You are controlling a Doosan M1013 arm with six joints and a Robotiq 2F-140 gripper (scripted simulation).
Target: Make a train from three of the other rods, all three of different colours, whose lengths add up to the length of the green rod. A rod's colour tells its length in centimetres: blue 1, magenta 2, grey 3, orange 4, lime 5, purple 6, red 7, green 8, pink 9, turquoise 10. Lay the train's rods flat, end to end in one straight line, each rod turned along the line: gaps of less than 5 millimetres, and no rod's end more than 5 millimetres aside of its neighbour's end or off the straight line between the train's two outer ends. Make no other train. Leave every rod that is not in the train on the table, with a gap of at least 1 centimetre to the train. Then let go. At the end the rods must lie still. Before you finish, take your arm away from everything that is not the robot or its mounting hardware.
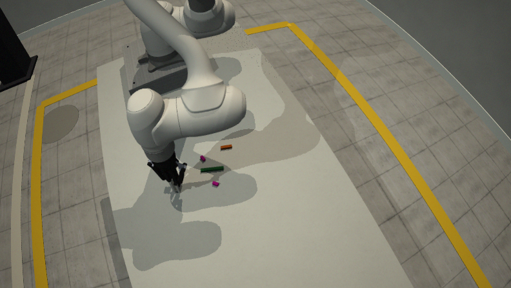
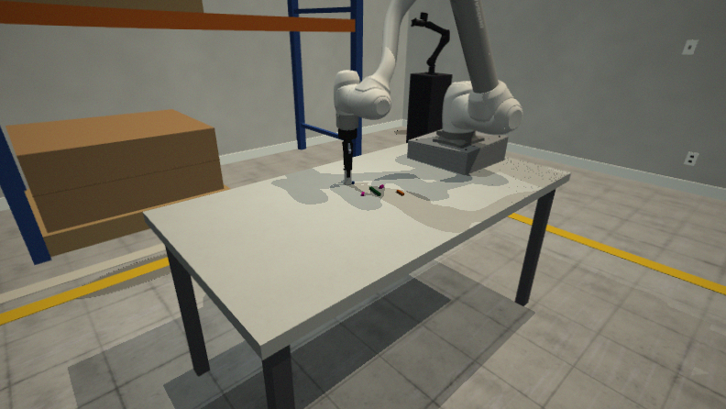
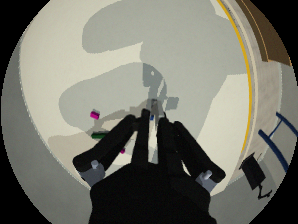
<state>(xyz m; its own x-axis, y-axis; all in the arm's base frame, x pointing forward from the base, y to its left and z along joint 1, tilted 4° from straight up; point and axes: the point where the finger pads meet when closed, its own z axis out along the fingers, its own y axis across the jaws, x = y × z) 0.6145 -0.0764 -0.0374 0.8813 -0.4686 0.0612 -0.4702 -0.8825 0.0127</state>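
My gripper is now 3 cm above the grey rod. The rest, counted from my hand: green rod 14 cm to the left, 3 cm below, 3 cm behind; then orange rod 21 cm to the left, 11 cm behind, 3 cm below; then small blue rod 3 cm below, 2 cm behind, 1 cm to the left.
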